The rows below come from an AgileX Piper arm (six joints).
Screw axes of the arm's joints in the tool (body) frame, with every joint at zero. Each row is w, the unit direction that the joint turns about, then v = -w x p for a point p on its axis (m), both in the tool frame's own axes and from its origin. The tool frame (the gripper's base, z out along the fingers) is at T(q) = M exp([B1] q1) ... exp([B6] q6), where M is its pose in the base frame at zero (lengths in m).
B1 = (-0.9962, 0, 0.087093, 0, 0.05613, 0)
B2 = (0, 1, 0, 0.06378, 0, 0.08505)
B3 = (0, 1, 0, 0.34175, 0, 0.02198)
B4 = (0, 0, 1, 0, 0, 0)
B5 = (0, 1, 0, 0.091, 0, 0)
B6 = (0, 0, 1, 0, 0, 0)
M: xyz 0.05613 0 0.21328 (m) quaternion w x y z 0.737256 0 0.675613 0
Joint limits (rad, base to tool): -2.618..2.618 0..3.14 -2.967..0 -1.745..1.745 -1.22..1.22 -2.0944..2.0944
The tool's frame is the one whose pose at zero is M.
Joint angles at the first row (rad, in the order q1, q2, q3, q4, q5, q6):
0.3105, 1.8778, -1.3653, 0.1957, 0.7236, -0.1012
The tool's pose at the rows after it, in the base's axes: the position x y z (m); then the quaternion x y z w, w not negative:
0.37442, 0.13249, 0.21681, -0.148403, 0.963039, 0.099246, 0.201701
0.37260, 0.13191, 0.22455, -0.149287, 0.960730, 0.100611, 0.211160
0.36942, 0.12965, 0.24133, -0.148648, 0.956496, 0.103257, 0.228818
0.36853, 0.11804, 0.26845, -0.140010, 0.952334, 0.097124, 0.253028
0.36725, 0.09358, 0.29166, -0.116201, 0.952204, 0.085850, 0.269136
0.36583, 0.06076, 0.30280, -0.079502, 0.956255, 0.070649, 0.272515
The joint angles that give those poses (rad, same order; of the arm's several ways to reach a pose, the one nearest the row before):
0.3105, 1.8736, -1.3653, 0.1966, 0.7236, -0.1147
0.3105, 1.8540, -1.3653, 0.1966, 0.7236, -0.1159
0.3073, 1.8160, -1.3730, 0.1956, 0.7327, -0.1145
0.2819, 1.7679, -1.4083, 0.1723, 0.7688, -0.1015
0.2227, 1.7211, -1.4338, 0.1543, 0.8137, -0.0942
0.1385, 1.6887, -1.4364, 0.1422, 0.8489, -0.0909

